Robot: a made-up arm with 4 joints.
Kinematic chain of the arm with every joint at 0, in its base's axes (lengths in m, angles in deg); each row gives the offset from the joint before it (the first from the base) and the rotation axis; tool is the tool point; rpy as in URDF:
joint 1: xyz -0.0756 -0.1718 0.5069 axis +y
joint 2: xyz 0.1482 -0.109 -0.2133 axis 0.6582 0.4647 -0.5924
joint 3: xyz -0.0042 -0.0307 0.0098 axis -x
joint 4: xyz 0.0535 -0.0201 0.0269 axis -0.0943 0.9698 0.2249
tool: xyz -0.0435 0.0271 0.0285 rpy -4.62 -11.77 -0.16
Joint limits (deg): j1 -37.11..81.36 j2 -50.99..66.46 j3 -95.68..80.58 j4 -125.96..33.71
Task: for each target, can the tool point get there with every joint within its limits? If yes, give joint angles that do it. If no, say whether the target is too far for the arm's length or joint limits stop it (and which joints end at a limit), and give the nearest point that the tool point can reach.
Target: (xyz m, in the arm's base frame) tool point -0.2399 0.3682 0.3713
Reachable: no: too far | nearest point -0.2446 -0.2238 0.3480 | short by 0.592 m
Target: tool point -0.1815 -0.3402 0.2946
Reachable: yes | joints 60.84 57.46 -27.19 -21.48
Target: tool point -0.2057 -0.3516 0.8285
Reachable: no: joint limits stop it (at a limit: joint 1, joint 2, joint 4) | nearest point 0.1185 -0.2946 0.5167 | short by 0.453 m
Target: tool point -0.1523 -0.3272 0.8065
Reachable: no: joint limits stop it (at a limit: joint 1, joint 2, joint 4) | nearest point 0.1184 -0.2943 0.5165 | short by 0.398 m
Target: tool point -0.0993 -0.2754 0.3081
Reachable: yes | joints 49.31 -39.26 0.24 -3.21
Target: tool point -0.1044 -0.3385 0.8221
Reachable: no: joint limits stop it (at a limit: joint 1, joint 2, joint 4) | nearest point 0.1215 -0.2993 0.5185 | short by 0.380 m
